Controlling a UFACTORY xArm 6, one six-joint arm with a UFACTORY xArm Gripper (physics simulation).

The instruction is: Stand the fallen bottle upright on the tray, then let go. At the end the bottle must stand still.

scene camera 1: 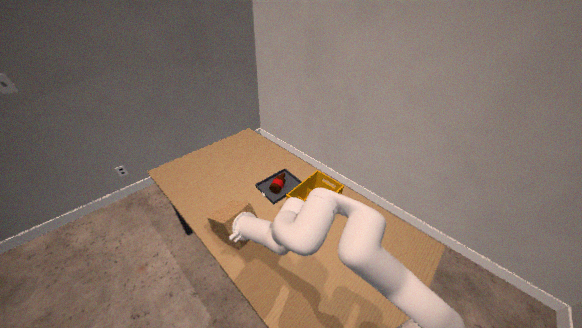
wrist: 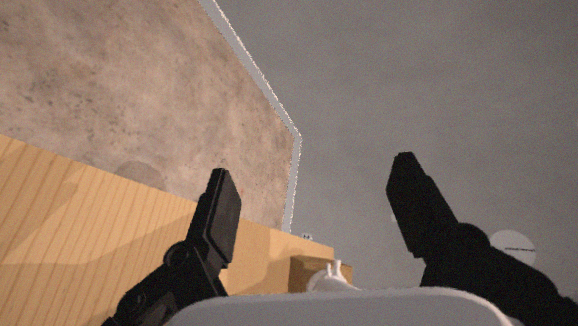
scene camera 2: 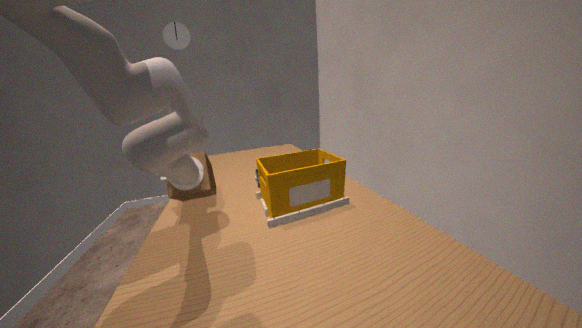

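Pixels of known places: gripper, fingertip midpoint: (wrist: 310, 178); arm's base at its link origin: (scene camera 1: 244, 225) (scene camera 2: 186, 173).
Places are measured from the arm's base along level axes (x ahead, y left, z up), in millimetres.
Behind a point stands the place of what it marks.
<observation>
The brown bottle (scene camera 1: 278, 184) @[x 361, y 120, z -85 mm] with a red label lies on its side on the dark tray (scene camera 1: 292, 180) @[x 503, y 120, z -153 mm] in scene camera 1, its neck towards the tray's back corner. The bottle does not show in scene camera 2 or the wrist view. My gripper (wrist: 310, 178) @[x -175, y -590, z 108 mm] is open, its two black fingers wide apart with no object between them. In scene camera 1 the arm's white end is over the table's left side, away from the bottle and tray, near a brown box. The fingertips cannot be made out in either scene view.
A yellow crate (scene camera 1: 318, 183) @[x 525, y -65, z -74 mm] (scene camera 2: 301, 187) @[x 355, y -217, z -46 mm] stands right beside the tray. A brown box (scene camera 1: 220, 229) @[x -75, y 88, z -30 mm] (scene camera 2: 210, 176) @[x 75, y 47, z -46 mm] (wrist: 298, 272) @[x -40, y 0, z -89 mm] stands near the table's left edge. A small white pronged shape (wrist: 334, 279) @[x -47, y -57, z 29 mm] shows against it. A wall rises behind the table (scene camera 1: 210, 170) @[x 199, y 617, z -158 mm] (scene camera 2: 350, 260) @[x 377, y -434, z -158 mm] (wrist: 100, 215) @[x -140, y -540, z -158 mm].
</observation>
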